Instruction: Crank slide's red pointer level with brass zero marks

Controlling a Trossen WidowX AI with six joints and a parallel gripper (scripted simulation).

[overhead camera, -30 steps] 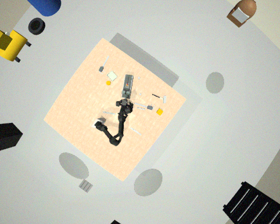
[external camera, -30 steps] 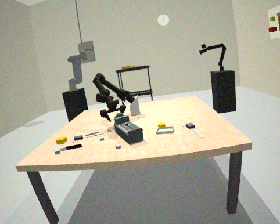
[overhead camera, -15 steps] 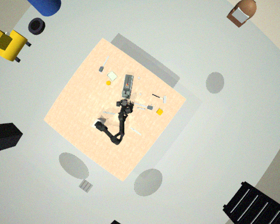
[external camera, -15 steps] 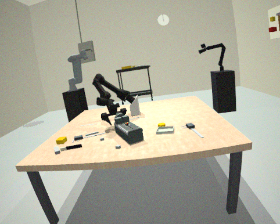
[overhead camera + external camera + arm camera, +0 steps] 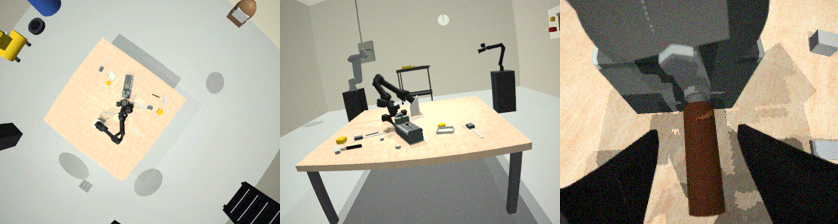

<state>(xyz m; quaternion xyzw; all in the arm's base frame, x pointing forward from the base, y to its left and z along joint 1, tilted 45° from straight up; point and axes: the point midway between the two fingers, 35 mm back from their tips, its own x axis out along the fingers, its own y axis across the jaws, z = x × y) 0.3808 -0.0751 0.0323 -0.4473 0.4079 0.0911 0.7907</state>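
The brown crank handle is 2 cm above my gripper tip, 1 cm to the right of it and 1 cm behind it. From my gripper tip the other things lie so: crank (4 cm above); then red pointer (15 cm ahead, 10 cm to the left, 5 cm above); then yellow disc (30 cm to the left, 3 cm below, 3 cm ahead).
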